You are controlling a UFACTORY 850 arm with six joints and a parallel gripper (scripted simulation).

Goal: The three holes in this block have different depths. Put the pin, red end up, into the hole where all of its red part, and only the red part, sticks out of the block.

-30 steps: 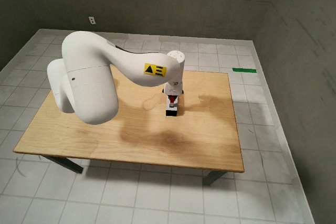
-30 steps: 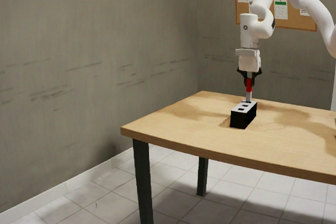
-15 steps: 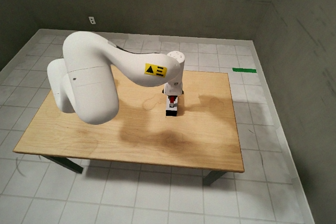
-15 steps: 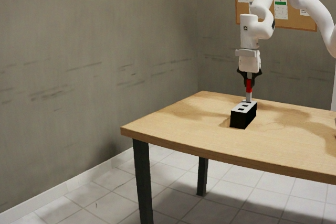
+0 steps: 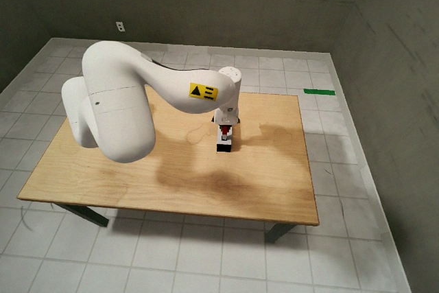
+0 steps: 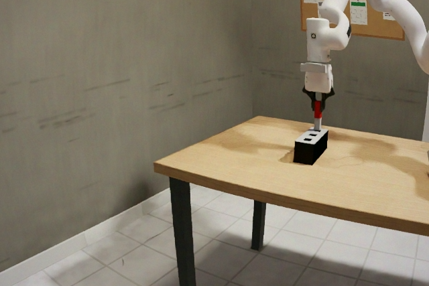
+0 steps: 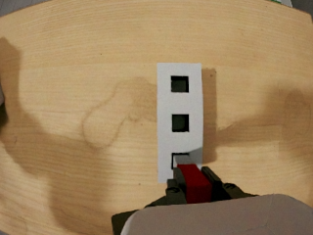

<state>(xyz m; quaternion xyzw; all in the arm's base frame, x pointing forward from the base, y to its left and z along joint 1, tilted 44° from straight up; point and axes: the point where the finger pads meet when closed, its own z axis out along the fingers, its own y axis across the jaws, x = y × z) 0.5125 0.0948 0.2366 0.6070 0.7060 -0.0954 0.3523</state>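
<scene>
Now: the pin 10 mm below my hand. Also, from my hand: black block: 130 mm below, 60 mm to the left.
</scene>
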